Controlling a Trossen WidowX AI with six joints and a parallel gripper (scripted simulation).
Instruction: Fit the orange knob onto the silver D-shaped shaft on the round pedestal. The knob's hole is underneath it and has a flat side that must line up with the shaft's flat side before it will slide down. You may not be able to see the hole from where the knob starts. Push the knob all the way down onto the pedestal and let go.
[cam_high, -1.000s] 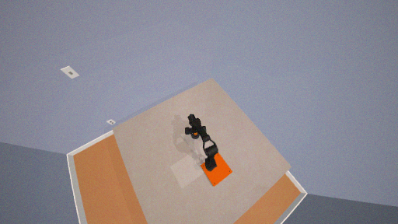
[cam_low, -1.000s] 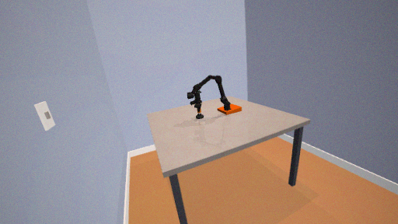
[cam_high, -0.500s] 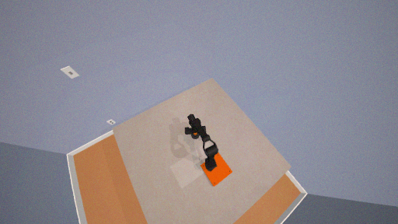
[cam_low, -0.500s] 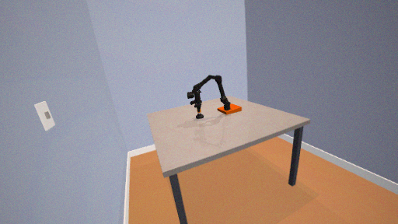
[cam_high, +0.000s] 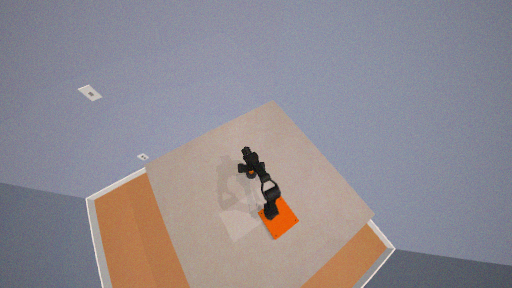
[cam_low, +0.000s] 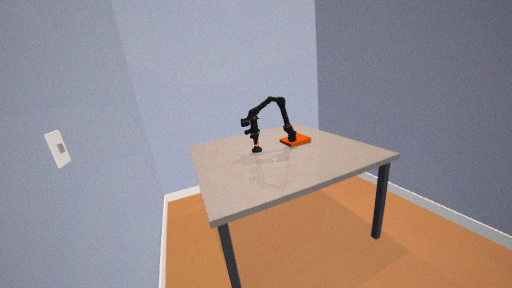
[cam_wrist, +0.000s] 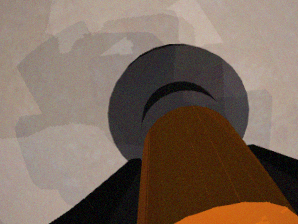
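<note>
Now: the orange knob 3 cm above my gripper tip. Round my gripper tip: dark round pedestal 4 cm below.
</note>
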